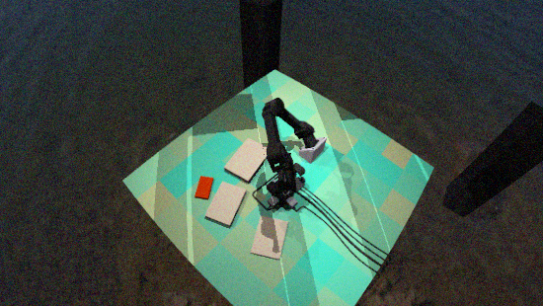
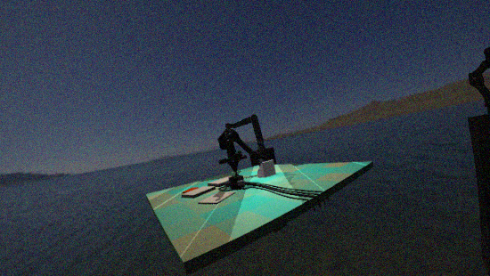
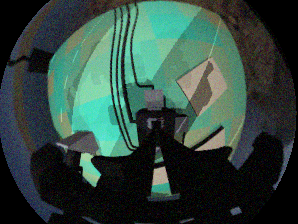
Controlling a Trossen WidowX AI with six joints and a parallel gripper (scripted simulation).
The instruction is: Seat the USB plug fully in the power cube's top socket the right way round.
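My gripper tip is 2 cm above the USB plug. Also, from my gripper tip: red flat block (37 cm to the right, 19 cm ahead, 10 cm below).
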